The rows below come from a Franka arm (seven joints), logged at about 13 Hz.
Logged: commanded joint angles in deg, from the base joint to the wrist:
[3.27, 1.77, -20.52, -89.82, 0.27, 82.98, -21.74]
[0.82, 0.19, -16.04, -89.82, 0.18, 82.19, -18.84]
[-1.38, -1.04, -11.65, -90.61, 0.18, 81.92, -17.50]
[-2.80, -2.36, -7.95, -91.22, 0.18, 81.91, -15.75]
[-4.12, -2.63, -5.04, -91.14, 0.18, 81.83, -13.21]
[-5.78, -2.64, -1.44, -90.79, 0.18, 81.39, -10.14]
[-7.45, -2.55, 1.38, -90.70, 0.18, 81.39, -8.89]
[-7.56, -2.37, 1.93, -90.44, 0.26, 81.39, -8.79]
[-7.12, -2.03, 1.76, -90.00, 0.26, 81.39, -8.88]
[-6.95, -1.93, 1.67, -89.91, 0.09, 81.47, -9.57]
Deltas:
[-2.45, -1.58, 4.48, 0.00, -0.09, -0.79, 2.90]
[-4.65, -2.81, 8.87, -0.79, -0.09, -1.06, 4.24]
[-6.07, -4.13, 12.57, -1.40, -0.09, -1.07, 5.99]
[-7.39, -4.40, 15.48, -1.32, -0.09, -1.15, 8.53]
[-9.05, -4.41, 19.08, -0.97, -0.09, -1.59, 11.60]
[-10.72, -4.32, 21.90, -0.88, -0.09, -1.59, 12.85]
[-10.83, -4.14, 22.45, -0.62, -0.01, -1.59, 12.95]
[-10.39, -3.80, 22.28, -0.18, -0.01, -1.59, 12.86]
[-10.22, -3.70, 22.19, -0.09, -0.18, -1.51, 12.17]

